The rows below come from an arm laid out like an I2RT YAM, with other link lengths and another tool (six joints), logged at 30 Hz.
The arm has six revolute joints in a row. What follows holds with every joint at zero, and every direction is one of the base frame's. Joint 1 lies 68 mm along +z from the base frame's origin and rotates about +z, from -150 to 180 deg. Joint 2 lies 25.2 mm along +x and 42.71 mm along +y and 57.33 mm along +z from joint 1 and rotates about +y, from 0 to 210 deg. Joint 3 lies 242.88 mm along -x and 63.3 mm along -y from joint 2 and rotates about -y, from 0 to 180 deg. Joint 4 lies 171.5 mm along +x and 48.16 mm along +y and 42 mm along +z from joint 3 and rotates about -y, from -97 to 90 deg. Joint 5 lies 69.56 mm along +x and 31.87 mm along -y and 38.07 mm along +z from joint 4 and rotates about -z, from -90 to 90 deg. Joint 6 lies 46.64 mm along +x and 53.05 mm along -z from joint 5 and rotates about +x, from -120 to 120 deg. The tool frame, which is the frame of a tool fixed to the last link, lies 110 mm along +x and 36 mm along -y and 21 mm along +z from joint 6; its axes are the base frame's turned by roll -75.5, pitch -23.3 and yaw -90 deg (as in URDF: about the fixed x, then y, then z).
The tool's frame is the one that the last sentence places.
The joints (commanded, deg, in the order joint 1, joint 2, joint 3, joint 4, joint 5, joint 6), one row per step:
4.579 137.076 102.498 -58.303 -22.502 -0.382
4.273 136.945 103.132 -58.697 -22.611 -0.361
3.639 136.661 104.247 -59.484 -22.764 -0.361
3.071 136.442 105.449 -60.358 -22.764 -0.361
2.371 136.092 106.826 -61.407 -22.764 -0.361
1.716 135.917 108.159 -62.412 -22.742 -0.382
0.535 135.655 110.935 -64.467 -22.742 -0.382
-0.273 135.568 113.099 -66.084 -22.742 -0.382
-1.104 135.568 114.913 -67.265 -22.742 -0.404
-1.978 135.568 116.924 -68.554 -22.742 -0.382
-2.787 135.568 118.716 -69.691 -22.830 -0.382
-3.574 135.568 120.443 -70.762 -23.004 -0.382
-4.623 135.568 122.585 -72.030 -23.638 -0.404
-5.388 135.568 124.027 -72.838 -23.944 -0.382
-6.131 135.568 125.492 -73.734 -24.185 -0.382
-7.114 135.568 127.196 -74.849 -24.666 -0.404
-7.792 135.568 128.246 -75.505 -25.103 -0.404
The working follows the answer.
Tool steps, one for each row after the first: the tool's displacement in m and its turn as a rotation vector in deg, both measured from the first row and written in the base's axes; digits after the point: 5 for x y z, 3 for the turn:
0.00215 -0.00149 0.00264 0.136 -0.354 -0.330
0.00569 -0.00488 0.00763 0.330 -0.954 -0.970
0.00902 -0.00835 0.01246 0.362 -1.501 -1.537
0.01269 -0.01273 0.01867 0.394 -2.180 -2.235
0.01579 -0.01697 0.02373 0.388 -2.694 -2.869
0.02157 -0.02467 0.03379 0.405 -3.680 -4.047
0.02536 -0.03007 0.04101 0.403 -4.317 -4.853
0.02891 -0.03572 0.04670 0.391 -4.962 -5.661
0.03259 -0.04178 0.05306 0.369 -5.679 -6.552
0.03568 -0.04722 0.05883 0.428 -6.336 -7.357
0.03852 -0.05235 0.06447 0.564 -6.995 -8.137
0.04204 -0.05818 0.07177 1.135 -7.885 -9.146
0.04434 -0.06293 0.07667 1.385 -8.522 -9.914
0.04621 -0.06773 0.08160 1.563 -9.105 -10.638
0.04790 -0.07360 0.08744 1.954 -9.730 -11.570
0.04894 -0.07740 0.09114 2.323 -10.149 -12.219

Tool pose at each row, in the base's axes (x y z in m, rotation vector in deg; rounded; the steps above come from the unrounded poses):
0.35993 0.05142 -0.00004 -127.043 81.152 10.631
0.36208 0.04993 0.00260 -126.614 81.269 10.208
0.36562 0.04654 0.00759 -125.853 81.563 9.442
0.36895 0.04306 0.01243 -125.285 81.865 8.654
0.37261 0.03868 0.01863 -124.585 82.231 7.675
0.37571 0.03445 0.02369 -123.996 82.628 6.881
0.38150 0.02675 0.03376 -122.862 83.325 5.393
0.38529 0.02135 0.04097 -122.098 83.819 4.412
0.38884 0.01570 0.04666 -121.333 84.307 3.417
0.39252 0.00964 0.05302 -120.487 84.837 2.311
0.39561 0.00420 0.05879 -119.654 85.271 1.359
0.39845 -0.00093 0.06444 -118.776 85.642 0.471
0.40197 -0.00676 0.07173 -117.329 85.929 -0.441
0.40427 -0.01151 0.07663 -116.373 86.236 -1.214
0.40614 -0.01631 0.08157 -115.516 86.553 -1.960
0.40782 -0.02219 0.08740 -114.320 86.959 -2.670
0.40886 -0.02598 0.09110 -113.417 87.205 -3.078

